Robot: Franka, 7 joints.
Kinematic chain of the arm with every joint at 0, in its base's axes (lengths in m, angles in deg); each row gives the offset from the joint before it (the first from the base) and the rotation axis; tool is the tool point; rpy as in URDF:
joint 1: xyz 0 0 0.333 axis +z
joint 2: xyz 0 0 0 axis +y
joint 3: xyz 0 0 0.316 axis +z
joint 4: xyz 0.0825 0 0 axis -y
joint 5: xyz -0.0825 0 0.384 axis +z
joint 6: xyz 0 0 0 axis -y
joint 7: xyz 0.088 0 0 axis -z
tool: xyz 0 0 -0.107 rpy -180 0 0
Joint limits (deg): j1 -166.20..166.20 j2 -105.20..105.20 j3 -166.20..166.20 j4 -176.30..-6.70 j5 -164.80..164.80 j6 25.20..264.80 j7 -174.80..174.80
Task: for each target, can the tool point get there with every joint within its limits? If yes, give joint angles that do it. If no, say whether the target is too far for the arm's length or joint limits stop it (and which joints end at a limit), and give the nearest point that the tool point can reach.
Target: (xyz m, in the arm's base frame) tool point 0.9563 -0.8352 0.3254
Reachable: no: too far | nearest point 0.6461 -0.5643 0.3279 | short by 0.412 m
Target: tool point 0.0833 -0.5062 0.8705
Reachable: yes | joints 12.57 14.48 -114.46 -69.12 47.47 101.53 -125.64
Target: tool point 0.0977 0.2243 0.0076
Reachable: yes | joints 124.65 77.29 -12.50 -150.81 -112.02 46.78 98.25
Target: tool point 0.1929 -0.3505 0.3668
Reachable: yes | joints 36.53 -10.11 -80.44 -132.85 124.99 221.30 121.93
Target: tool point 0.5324 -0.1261 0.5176
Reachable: yes | joints 106.26 0.81 -129.80 -111.30 -113.96 189.23 -125.28
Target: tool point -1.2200 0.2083 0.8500
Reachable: no: too far | nearest point -0.7803 0.1332 0.6637 | short by 0.483 m
